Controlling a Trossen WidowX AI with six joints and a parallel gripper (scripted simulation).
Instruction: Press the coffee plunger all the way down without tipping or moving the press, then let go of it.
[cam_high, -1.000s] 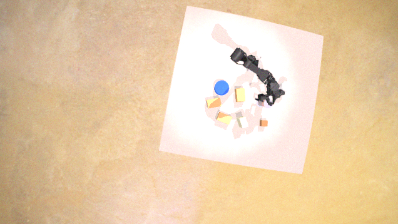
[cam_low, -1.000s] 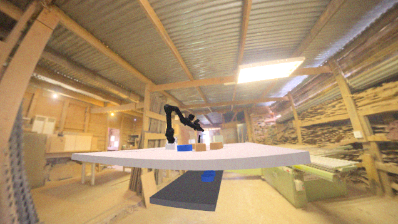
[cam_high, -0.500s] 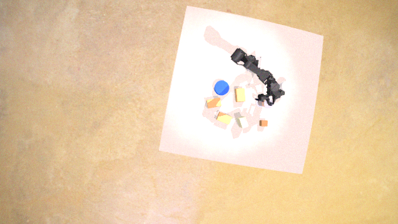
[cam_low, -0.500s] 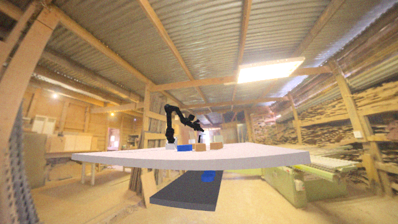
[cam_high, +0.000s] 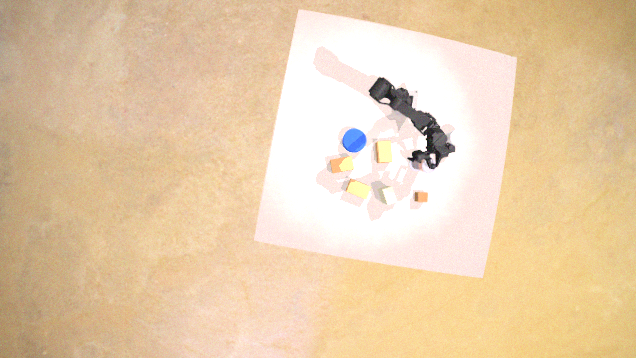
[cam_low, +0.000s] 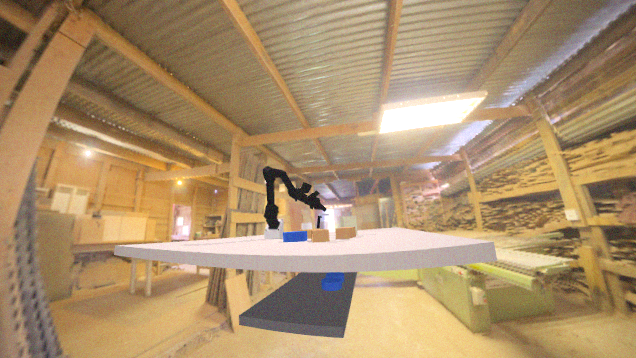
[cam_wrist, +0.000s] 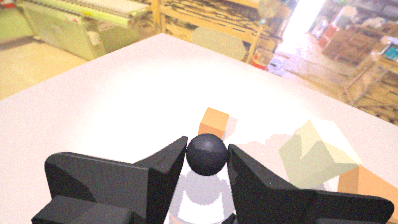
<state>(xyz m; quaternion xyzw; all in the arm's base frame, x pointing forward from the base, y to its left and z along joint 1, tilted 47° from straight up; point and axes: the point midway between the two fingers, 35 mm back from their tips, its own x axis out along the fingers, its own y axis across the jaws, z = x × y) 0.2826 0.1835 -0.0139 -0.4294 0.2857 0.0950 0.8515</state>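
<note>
Right now my gripper tip is 9 cm above the coffee press, 3 cm to the left of it and 2 cm past it. Also, from my gripper tip: pale round object 19 cm behind, 14 cm to the left, 13 cm below.
</note>
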